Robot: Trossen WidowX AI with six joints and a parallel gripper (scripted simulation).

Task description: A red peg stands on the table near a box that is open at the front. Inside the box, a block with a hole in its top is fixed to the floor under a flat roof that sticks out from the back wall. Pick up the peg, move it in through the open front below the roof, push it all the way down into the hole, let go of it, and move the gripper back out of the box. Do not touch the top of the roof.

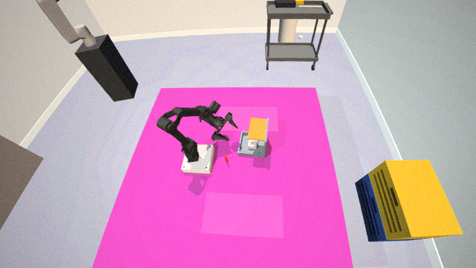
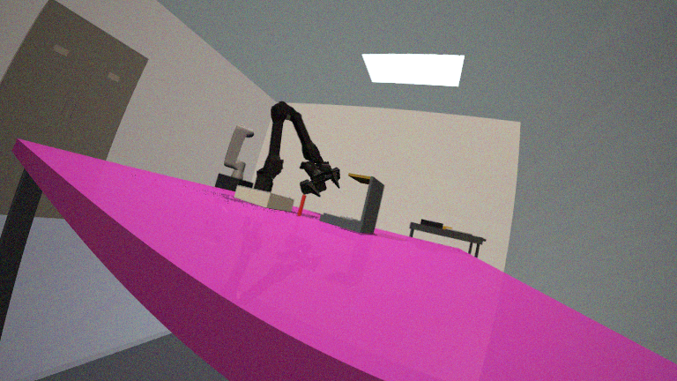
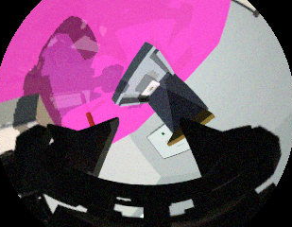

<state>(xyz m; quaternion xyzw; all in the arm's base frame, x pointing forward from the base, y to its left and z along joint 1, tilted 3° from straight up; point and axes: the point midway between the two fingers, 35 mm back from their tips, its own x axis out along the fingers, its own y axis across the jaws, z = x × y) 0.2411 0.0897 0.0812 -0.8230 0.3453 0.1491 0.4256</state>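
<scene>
Now: the red peg 7 cm behind my gripper tip, 11 cm to the right of it and 8 cm below it. The rest, counted from my gripper tip: orange roof (14 cm ahead, 3 cm to the right, 8 cm above); back wall (19 cm ahead, 5 cm to the right, 2 cm below).
</scene>
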